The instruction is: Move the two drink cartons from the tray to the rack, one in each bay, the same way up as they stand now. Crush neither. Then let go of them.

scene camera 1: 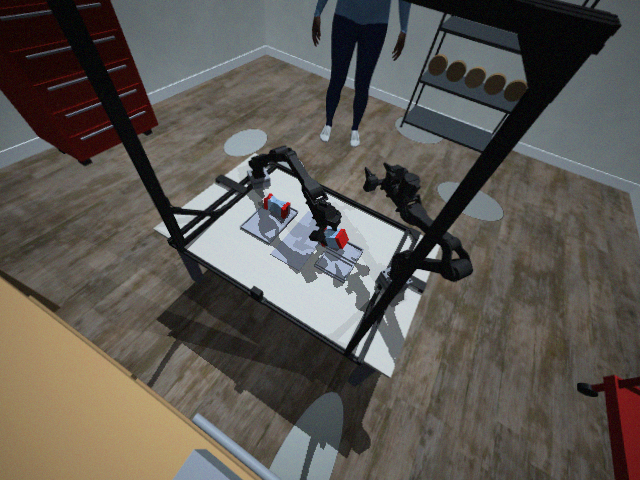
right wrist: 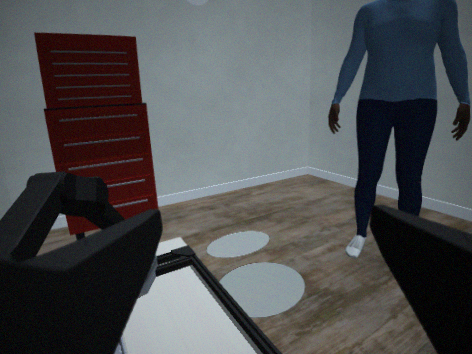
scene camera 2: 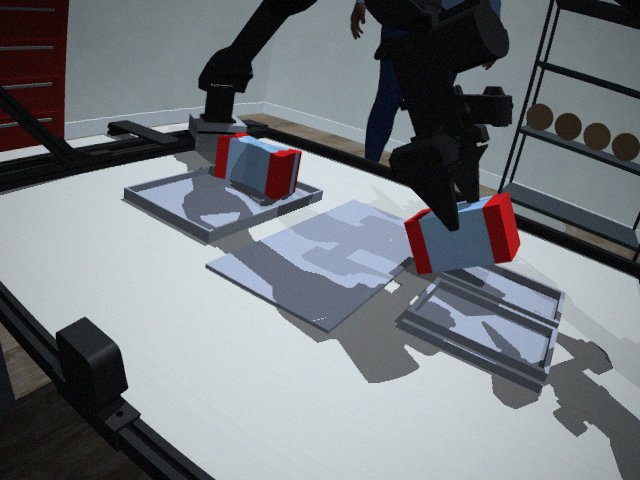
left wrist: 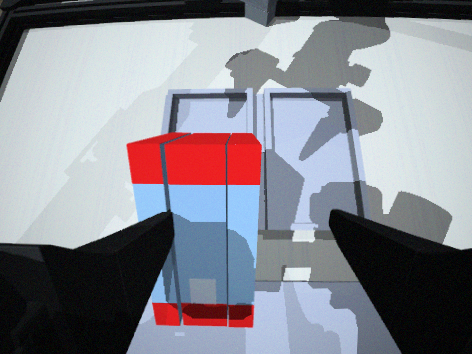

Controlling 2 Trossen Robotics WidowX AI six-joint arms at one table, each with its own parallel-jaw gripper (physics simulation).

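Places are measured from the left arm's base along level axes (x ahead, y left, z up), in millimetres.
Pixels of known places: left gripper, fingertip midpoint: [scene camera 1: 331, 238] [scene camera 2: 465, 218] [left wrist: 253, 216]; right gripper, fingertip midpoint: [scene camera 1: 374, 165] [right wrist: 265, 218]; left arm's base at its link origin: [scene camera 1: 258, 174] [scene camera 2: 217, 119].
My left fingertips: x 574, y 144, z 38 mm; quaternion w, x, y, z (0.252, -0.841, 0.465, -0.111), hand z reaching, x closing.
Note:
Ahead of a thing's pixels: the offset from my left fingertips to its top centre. Level surfaces: height alone.
One blue drink carton with red ends @(dx -328, dy -134, dz -20 mm) [scene camera 1: 277, 207] [scene camera 2: 256, 164] lies on its side in the grey tray @(dx -283, dy -190, dz -78 mm) [scene camera 1: 253, 228] [scene camera 2: 166, 207] at the back left. A second, like carton @(dx -18, dy +26, dz +32 mm) [scene camera 1: 336, 238] [scene camera 2: 461, 235] [left wrist: 206, 207] is tilted in the air just over the two-bay rack @(dx +64, dy +29, dz -74 mm) [scene camera 1: 347, 267] [scene camera 2: 470, 350] [left wrist: 257, 105], above the left bay in the left wrist view. My left gripper [scene camera 1: 320, 234] [scene camera 2: 458, 210] [left wrist: 253, 216] is open wide around it. One finger touches the carton's side and the other stands well clear. My right gripper [scene camera 1: 368, 180] [right wrist: 265, 218] is open and empty, raised beyond the table's far edge.
A flat grey mat @(dz -90 mm) [scene camera 1: 294, 248] [scene camera 2: 347, 233] lies between tray and rack. Black frame posts [scene camera 1: 128, 138] stand at the table's corners. A person [scene camera 1: 353, 57] [right wrist: 382, 105], a shelf unit [scene camera 1: 461, 133] and a red drawer cabinet [scene camera 1: 104, 95] [right wrist: 101, 123] stand beyond the table.

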